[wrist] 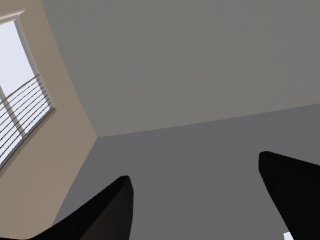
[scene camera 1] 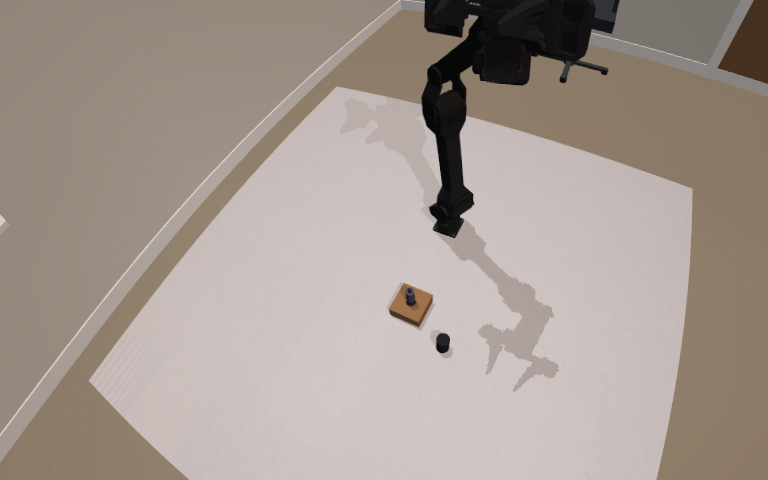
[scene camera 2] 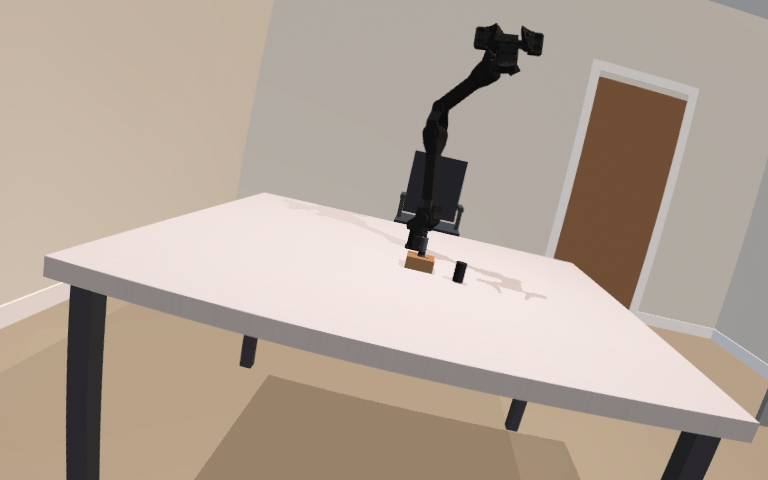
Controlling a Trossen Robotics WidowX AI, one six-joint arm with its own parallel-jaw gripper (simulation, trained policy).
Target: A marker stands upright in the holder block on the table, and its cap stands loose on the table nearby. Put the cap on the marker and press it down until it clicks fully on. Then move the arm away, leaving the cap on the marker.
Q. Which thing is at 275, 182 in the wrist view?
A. The gripper.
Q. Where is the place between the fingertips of the gripper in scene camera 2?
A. At 509, 25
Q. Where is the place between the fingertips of the gripper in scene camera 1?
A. At 464, 22
